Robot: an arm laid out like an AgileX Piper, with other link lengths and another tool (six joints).
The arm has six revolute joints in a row. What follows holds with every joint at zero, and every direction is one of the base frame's. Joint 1 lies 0.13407 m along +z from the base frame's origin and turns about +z. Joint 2 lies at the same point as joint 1 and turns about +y. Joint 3 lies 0.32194 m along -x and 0.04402 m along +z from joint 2 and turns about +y. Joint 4 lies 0.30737 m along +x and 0.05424 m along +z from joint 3 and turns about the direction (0.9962, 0, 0.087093). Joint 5 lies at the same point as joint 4 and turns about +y. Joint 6 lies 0.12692 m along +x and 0.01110 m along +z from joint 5 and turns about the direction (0.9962, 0, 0.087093). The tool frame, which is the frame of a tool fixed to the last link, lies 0.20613 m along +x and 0.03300 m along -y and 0.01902 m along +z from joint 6; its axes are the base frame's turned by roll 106.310, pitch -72.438 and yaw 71.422 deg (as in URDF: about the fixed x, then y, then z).
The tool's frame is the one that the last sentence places.
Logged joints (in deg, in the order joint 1, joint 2, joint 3, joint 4, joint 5, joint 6), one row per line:
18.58 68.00 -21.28 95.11 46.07 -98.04
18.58 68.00 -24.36 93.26 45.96 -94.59
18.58 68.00 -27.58 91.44 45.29 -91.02
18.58 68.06 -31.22 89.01 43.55 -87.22
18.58 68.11 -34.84 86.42 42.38 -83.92
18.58 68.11 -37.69 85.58 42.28 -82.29
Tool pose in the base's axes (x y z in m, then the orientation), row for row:
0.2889 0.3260 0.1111 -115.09 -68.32 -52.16
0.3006 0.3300 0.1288 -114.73 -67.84 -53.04
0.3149 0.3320 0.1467 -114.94 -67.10 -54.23
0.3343 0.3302 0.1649 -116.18 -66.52 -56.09
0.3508 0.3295 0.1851 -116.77 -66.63 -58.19
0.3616 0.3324 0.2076 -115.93 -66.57 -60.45
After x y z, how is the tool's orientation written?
As a rotation vector, in degrees.
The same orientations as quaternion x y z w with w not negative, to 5 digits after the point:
-0.76123 -0.45188 -0.34500 0.31196
-0.75945 -0.44906 -0.35109 0.31356
-0.76001 -0.44368 -0.35858 0.31137
-0.76368 -0.43725 -0.36869 0.29945
-0.76326 -0.43552 -0.38036 0.28824
-0.75707 -0.43473 -0.39476 0.28639

